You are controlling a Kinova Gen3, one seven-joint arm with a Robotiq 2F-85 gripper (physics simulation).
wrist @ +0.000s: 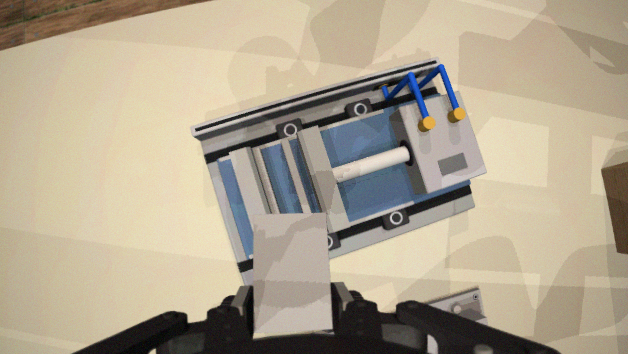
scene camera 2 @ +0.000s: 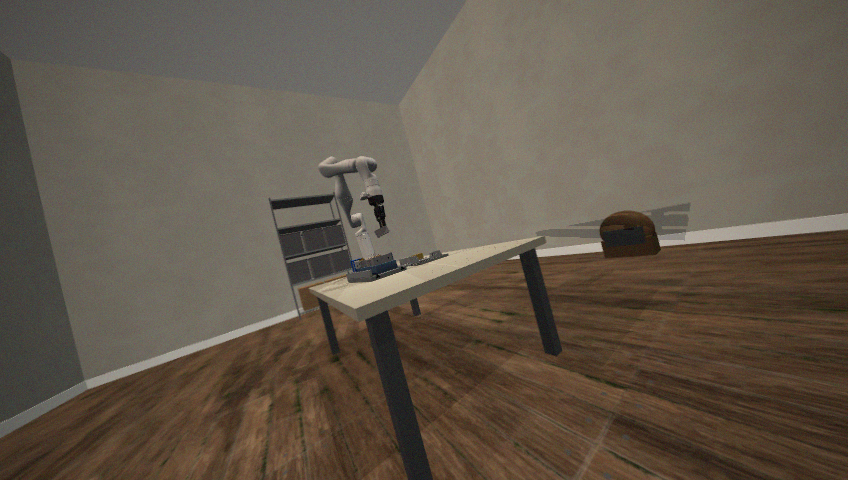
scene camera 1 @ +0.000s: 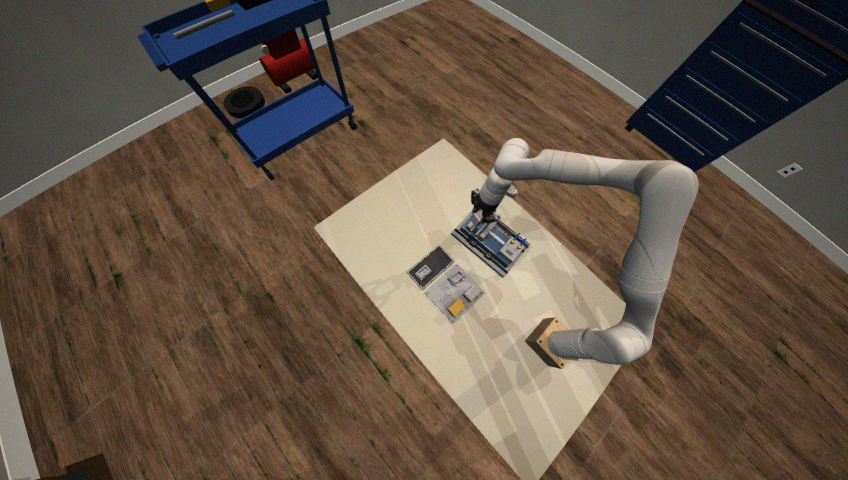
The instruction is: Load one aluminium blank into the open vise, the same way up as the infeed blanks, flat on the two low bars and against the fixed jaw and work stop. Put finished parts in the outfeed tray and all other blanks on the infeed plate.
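My gripper is shut on a plain-topped grey aluminium blank. It holds the blank well above the vise; the blank's underside is hidden. In the wrist view the vise stands open, turned relative to the blank, with two low bars between its jaws. The blank covers the near ends of the jaws. The infeed plate bears a pocketed part, a grey block and a yellow block. A pocketed part lies in the dark outfeed tray.
Two blue hoses with brass fittings rise at the spindle end of the vise. Clamps line its sides. The robot's wooden base block stands on the table beyond the infeed plate. A blue cart stands away from the table.
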